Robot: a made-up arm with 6 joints.
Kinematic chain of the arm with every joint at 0, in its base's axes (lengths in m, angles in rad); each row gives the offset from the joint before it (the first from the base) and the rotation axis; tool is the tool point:
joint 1: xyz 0 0 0.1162 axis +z
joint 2: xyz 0 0.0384 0 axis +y
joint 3: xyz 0 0 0.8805 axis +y
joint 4: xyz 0 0 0.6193 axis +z
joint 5: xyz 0 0 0 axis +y
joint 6: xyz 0 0 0.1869 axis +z
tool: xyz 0 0 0
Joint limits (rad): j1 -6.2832..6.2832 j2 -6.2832..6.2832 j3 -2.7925..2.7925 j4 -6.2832..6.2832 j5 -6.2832..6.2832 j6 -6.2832..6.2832
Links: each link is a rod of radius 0.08 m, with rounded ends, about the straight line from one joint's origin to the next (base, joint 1, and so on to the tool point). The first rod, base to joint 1, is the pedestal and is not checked.
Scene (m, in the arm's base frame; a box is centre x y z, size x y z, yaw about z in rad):
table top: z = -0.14
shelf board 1: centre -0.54 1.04 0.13 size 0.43 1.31 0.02 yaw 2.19
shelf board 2: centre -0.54 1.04 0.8 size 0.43 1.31 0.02 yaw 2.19
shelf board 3: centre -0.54 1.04 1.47 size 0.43 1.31 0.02 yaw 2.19
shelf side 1: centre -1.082 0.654 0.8 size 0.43 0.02 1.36 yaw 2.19
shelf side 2: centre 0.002 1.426 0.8 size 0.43 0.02 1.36 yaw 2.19
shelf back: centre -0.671 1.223 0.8 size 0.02 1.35 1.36 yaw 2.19
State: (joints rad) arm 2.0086 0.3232 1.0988 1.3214 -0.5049 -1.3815
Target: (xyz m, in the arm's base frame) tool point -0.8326 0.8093 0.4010
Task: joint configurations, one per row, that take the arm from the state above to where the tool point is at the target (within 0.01 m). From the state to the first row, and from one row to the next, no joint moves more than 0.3 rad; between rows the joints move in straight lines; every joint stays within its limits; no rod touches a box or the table.
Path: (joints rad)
1: 2.2103 0.2061 1.2585 1.4058 -0.4546 -1.5633
2: 2.4121 0.0890 1.4183 1.4902 -0.4044 -1.7450
3: 2.6138 -0.0282 1.5780 1.5747 -0.3541 -1.9268
4: 2.5679 0.1100 1.8615 1.4972 -0.4025 -1.6541
5: 2.5221 0.2482 2.1450 1.4197 -0.4510 -1.3815
6: 2.4633 0.4289 1.8573 1.3911 -0.4461 -1.3815
7: 2.4046 0.6097 1.5696 1.3625 -0.4413 -1.3815

